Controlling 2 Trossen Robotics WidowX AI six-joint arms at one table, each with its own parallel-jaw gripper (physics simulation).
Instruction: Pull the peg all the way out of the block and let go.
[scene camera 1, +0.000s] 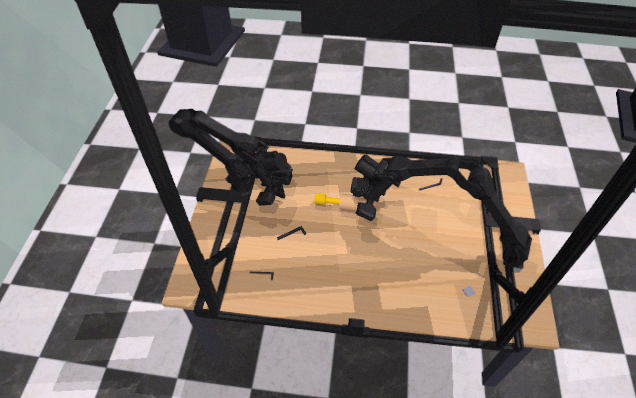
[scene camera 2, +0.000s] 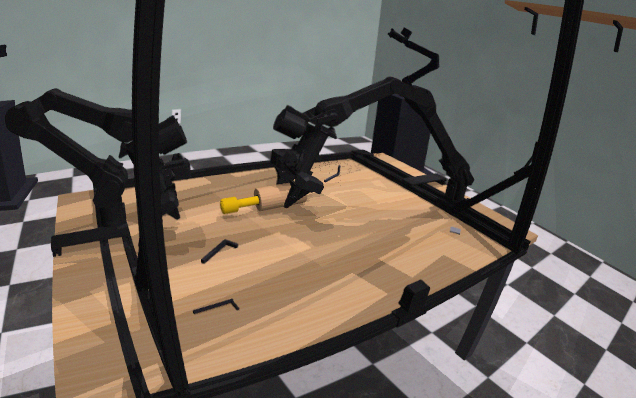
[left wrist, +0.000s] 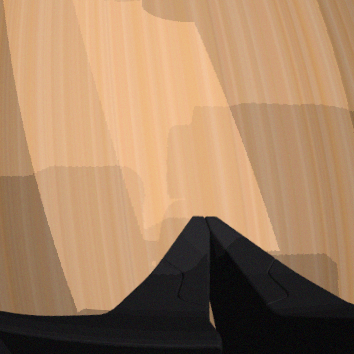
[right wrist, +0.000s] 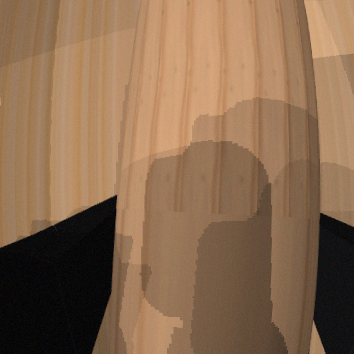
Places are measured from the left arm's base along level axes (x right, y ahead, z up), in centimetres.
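Pixels of known places: left gripper, fingertip midpoint: (scene camera 1: 284, 197) (scene camera 2: 178, 218) (left wrist: 202, 227); right gripper, fingertip midpoint: (scene camera 1: 357, 207) (scene camera 2: 280, 202) (right wrist: 207, 211); left arm's base, origin of the base link: (scene camera 1: 241, 187) (scene camera 2: 111, 223); right arm's base, origin of the base link: (scene camera 1: 513, 258) (scene camera 2: 454, 197).
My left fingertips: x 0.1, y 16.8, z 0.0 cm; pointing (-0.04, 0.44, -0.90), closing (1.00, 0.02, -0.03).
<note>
For each thing: its middle in the pictures, then the offset to it from my left fingertips. "spot": a spot on its surface instead.
- yellow peg, body centre: (scene camera 2: 245, 202) (scene camera 1: 332, 200) dz +1.4, dx -2.8, dy +17.2 cm
- round wooden block, body centre: (right wrist: 216, 209) (scene camera 2: 280, 195) (scene camera 1: 357, 203) dz +2.2, dx -3.5, dy +26.2 cm
- small grey square, surface spot: (scene camera 2: 455, 230) (scene camera 1: 468, 291) spot: dz -1.7, dx +17.4, dy +68.1 cm
The yellow peg (scene camera 1: 320, 199) (scene camera 2: 230, 205) has a thick head at its left end. Its thinner shaft points at the block's left face and its tip appears to be in the hole; how deep is hidden. The round wooden block (scene camera 1: 346, 202) (scene camera 2: 270, 198) (right wrist: 215, 125) lies sideways, close to the table top. My right gripper (scene camera 1: 359, 203) (scene camera 2: 287, 199) (right wrist: 207, 211) is shut on the block near its right end. My left gripper (scene camera 1: 281, 195) (scene camera 2: 176, 216) (left wrist: 202, 227) is shut and empty, to the left of the peg's head and apart from it. Neither gripper touches the peg.
Black bent rods lie on the table: one (scene camera 1: 291, 233) (scene camera 2: 219, 251) in front of the peg, one (scene camera 1: 262, 273) (scene camera 2: 216, 306) nearer the front, and one (scene camera 1: 431, 186) (scene camera 2: 333, 175) behind the right gripper. A small grey square (scene camera 1: 468, 291) (scene camera 2: 455, 230) lies at the right. A black frame (scene camera 1: 280, 322) borders the table.
</note>
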